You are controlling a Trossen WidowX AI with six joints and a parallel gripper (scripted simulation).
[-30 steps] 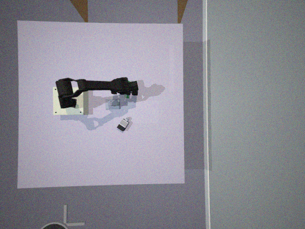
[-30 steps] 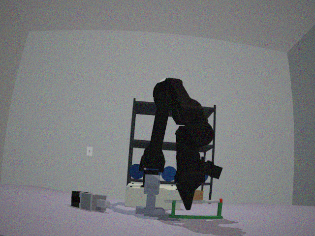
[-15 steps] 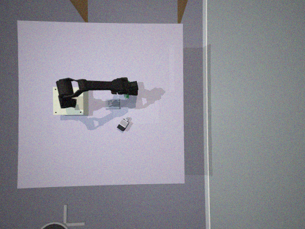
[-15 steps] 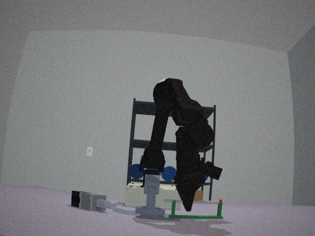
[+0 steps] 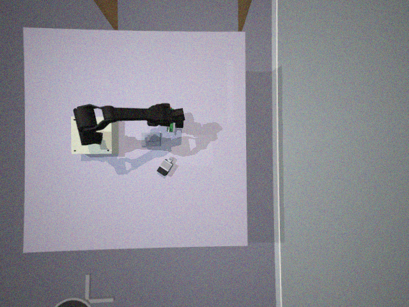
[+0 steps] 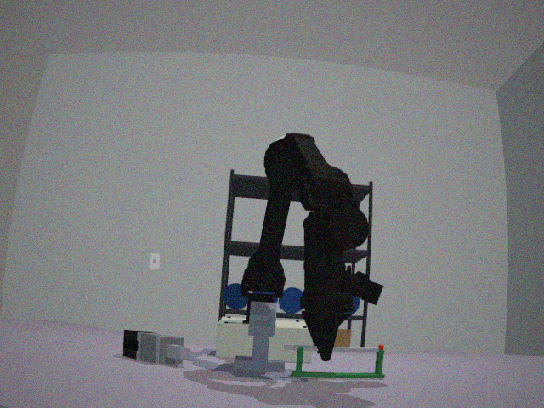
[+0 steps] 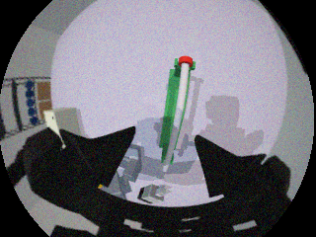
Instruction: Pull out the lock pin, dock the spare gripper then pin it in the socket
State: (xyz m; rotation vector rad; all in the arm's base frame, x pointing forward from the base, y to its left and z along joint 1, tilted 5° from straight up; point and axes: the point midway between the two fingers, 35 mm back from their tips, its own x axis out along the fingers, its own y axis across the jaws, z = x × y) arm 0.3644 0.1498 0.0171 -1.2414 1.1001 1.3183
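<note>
Now: the green cradle 3 cm to the left of my gripper tip, 1 cm below it and 1 cm ahead of it. Also, from my gripper tip: black spare gripper: 25 cm to the right, 3 cm ahead, 1 cm below; then socket: 10 cm to the right, 7 cm behind, 2 cm above.
</note>
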